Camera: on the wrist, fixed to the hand. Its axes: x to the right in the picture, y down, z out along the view.
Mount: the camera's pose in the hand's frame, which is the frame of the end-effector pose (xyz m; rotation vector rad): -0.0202 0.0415 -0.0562 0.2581 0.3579 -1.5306
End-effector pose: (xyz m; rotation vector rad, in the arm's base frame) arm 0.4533 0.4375 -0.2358 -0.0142 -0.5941 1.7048
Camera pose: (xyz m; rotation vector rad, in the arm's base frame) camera 0.4385 0.4359 -0.3070 0.2529 0.0010 0.2447
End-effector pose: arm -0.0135 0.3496 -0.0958 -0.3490 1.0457 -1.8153
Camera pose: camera -0.0142 0.3885 -0.1572 0.6053 -0.5349 2.5645
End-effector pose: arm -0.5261 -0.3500 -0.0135 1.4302 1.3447 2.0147
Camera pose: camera -0.5556 -0.4133 0.0068 -0.1664 1.9209 1.0008
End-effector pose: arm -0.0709 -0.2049 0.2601 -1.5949 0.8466 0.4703
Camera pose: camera -0.1236 -0.2550 0.2584 -1.6248 -0.2288 -0.9831
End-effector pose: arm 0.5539 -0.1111 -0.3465 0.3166 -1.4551 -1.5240
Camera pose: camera 0.6243 -0.1231 -0.3328 -2.0534 1.0088 2.1225
